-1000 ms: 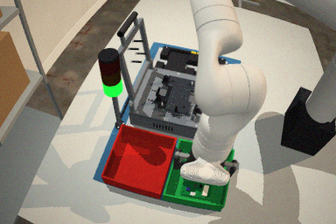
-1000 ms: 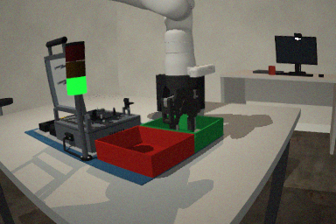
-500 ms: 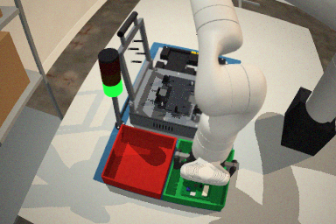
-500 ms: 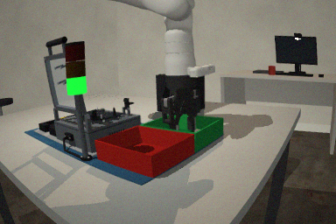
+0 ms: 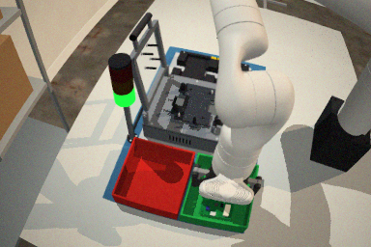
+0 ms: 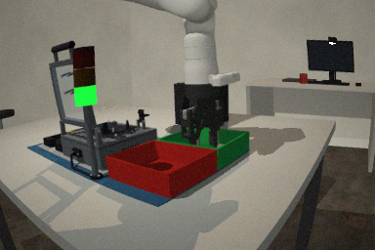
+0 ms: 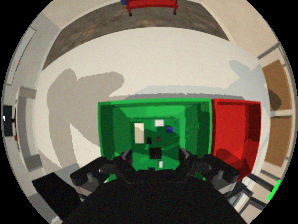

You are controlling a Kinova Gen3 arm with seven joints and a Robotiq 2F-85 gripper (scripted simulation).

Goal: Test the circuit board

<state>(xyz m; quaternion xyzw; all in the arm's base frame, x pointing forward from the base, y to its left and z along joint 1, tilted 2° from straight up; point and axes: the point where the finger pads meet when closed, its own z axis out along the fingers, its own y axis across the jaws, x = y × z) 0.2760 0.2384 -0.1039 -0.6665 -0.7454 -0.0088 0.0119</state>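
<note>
Now: hand 10 mm above the green bin. The rest, counted from my hand: tester lid: 240 mm ahead, 170 mm to the right, 160 mm above; then green circuit board: 10 mm below; then red bin: 150 mm ahead, 20 mm to the left, 10 mm below.
</note>
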